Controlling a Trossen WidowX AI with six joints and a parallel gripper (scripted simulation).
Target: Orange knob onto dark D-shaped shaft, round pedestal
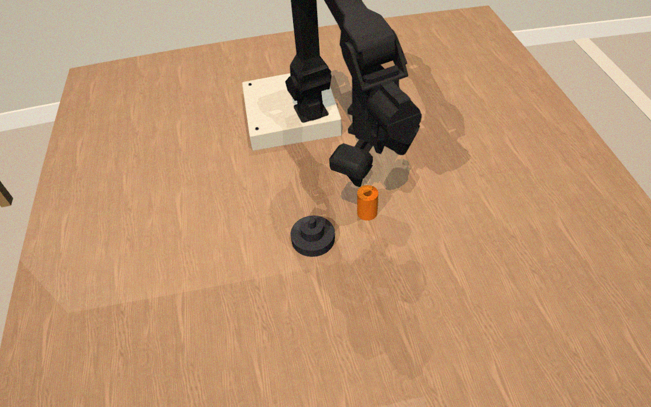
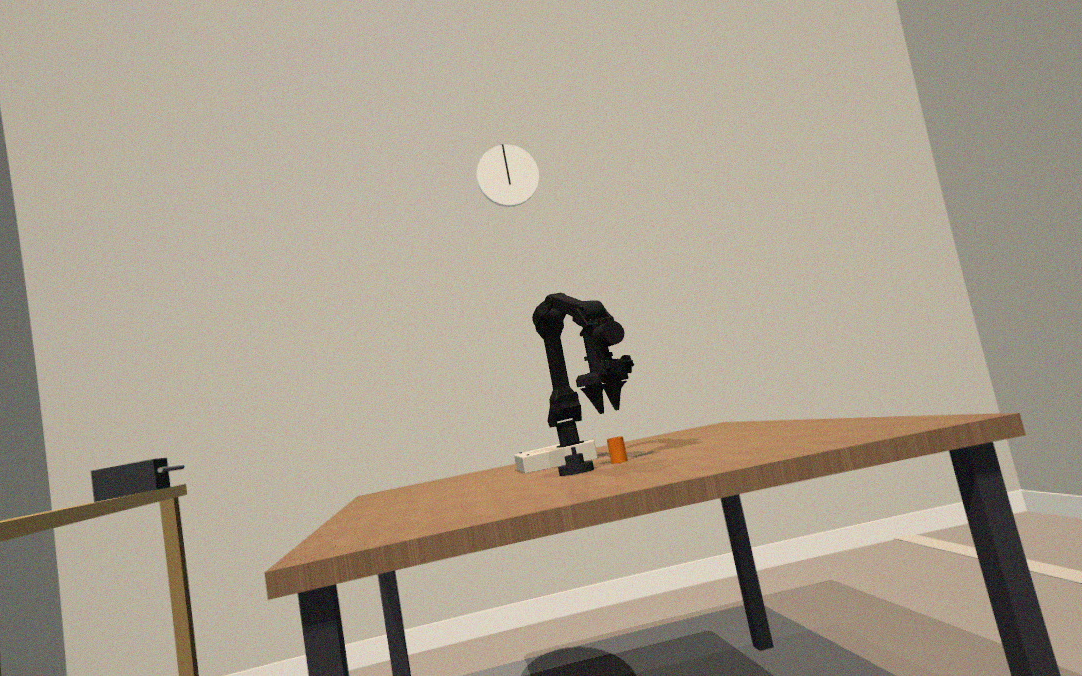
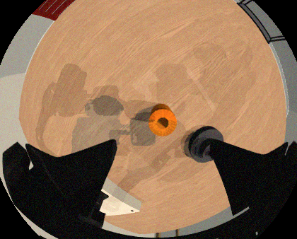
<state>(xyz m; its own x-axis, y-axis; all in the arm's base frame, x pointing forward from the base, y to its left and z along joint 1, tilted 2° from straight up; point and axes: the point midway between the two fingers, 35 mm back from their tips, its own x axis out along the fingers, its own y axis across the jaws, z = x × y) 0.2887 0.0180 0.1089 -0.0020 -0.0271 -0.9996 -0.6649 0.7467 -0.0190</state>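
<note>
My gripper tip is 90 mm above the orange knob. The rest, counted from my gripper tip: dark round pedestal 120 mm to the right, 90 mm below, 20 mm ahead.
</note>
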